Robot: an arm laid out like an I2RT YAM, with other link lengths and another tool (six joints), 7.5 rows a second.
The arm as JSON. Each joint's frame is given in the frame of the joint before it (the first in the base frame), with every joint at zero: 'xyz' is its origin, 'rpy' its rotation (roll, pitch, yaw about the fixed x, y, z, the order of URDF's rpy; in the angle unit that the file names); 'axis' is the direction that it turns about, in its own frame. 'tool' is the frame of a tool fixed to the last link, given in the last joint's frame.
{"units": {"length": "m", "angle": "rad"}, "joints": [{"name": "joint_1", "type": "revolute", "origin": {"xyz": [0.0, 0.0, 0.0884], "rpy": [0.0, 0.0, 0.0]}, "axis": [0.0, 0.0, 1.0]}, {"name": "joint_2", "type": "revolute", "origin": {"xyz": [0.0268, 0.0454, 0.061], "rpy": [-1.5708, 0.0, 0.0]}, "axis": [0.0, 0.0, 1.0]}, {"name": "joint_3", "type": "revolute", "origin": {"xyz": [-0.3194, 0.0, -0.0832], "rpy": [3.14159, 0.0, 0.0]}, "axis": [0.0, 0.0, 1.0]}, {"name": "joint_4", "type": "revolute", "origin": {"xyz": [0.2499, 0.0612, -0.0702], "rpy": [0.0, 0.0, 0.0]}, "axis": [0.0, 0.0, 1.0]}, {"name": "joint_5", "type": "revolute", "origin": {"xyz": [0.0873, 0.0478, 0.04], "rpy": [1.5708, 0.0, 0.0]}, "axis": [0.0, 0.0, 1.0]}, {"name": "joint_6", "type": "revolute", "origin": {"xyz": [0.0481, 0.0, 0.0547], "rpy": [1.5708, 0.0, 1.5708]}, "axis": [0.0, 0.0, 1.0]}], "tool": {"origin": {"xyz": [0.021, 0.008, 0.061], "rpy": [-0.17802, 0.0, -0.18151]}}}
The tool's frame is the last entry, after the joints.
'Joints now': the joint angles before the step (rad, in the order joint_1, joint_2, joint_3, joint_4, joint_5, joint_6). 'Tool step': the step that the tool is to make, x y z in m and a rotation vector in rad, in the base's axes. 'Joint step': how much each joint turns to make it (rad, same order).
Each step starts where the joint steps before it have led.
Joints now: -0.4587 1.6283 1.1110 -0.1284 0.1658 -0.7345
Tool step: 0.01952 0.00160 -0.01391 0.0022 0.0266 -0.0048
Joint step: 0.0294 0.0706 0.0371 0.0061 0.0328 0.0137
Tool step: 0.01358 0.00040 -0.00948 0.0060 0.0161 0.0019
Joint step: 0.0152 0.0496 0.0312 -0.0004 0.0110 0.0077
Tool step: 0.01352 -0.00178 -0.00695 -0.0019 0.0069 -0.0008
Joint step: 0.0103 0.0477 0.0344 0.0069 0.0114 0.0037
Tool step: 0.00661 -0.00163 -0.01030 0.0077 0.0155 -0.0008
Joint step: 0.0027 0.0347 0.0137 0.0030 0.0020 0.0031
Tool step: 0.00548 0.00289 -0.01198 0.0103 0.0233 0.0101
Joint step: 0.0095 0.0290 0.0046 -0.0010 -0.0008 0.0000
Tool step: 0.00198 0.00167 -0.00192 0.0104 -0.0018 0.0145
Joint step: 0.0012 0.0038 0.0004 0.0014 -0.0168 -0.0015
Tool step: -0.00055 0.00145 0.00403 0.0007 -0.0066 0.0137
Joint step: -0.0004 -0.0111 -0.0016 -0.0022 -0.0126 -0.0073
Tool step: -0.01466 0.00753 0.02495 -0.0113 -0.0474 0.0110
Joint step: 0.0000 -0.0877 -0.0393 0.0000 -0.0133 -0.0015
